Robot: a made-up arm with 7 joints.
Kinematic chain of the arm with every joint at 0, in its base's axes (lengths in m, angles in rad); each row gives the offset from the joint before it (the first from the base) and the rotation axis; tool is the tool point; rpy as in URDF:
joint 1: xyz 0 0 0.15 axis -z
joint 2: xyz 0 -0.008 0.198 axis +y
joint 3: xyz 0 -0.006 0.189 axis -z
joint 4: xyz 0 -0.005 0.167 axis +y
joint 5: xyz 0 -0.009 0.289 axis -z
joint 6: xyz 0 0 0.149 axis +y
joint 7: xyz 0 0 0.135 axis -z
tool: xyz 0 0 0 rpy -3.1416 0 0
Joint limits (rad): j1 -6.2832..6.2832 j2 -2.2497..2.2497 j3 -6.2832..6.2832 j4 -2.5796..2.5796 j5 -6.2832..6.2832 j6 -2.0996..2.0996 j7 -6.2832..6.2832
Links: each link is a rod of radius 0.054 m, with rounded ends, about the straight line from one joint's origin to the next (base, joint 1, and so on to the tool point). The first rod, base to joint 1, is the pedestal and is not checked.
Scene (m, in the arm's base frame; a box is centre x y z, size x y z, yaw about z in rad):
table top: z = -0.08
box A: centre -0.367 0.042 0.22 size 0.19 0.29 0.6 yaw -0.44
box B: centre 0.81 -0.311 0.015 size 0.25 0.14 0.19 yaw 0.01
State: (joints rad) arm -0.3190 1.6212 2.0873 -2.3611 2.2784 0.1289 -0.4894
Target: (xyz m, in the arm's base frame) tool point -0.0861 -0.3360 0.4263
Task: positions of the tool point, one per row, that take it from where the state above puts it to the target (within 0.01 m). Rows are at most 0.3 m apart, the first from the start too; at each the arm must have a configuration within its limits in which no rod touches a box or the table.
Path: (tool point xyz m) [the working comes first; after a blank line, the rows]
Joints at the target: -1.9588 0.5935 0.8124 -2.4360 2.1916 0.3099 -0.4894
Straight joint move there: touches box A.

1: -0.2291 0.3764 0.2601
2: -0.3327 0.3842 0.4048
3: -0.4289 0.2941 0.5857
4: -0.4506 0.1252 0.7686
5: -0.3608 -0.0550 0.9240
6: -0.3221 -0.1986 0.8271
7: -0.2578 -0.2991 0.7016
8: -0.1758 -0.3461 0.5624
9: -0.0861 -0.3360 0.4263

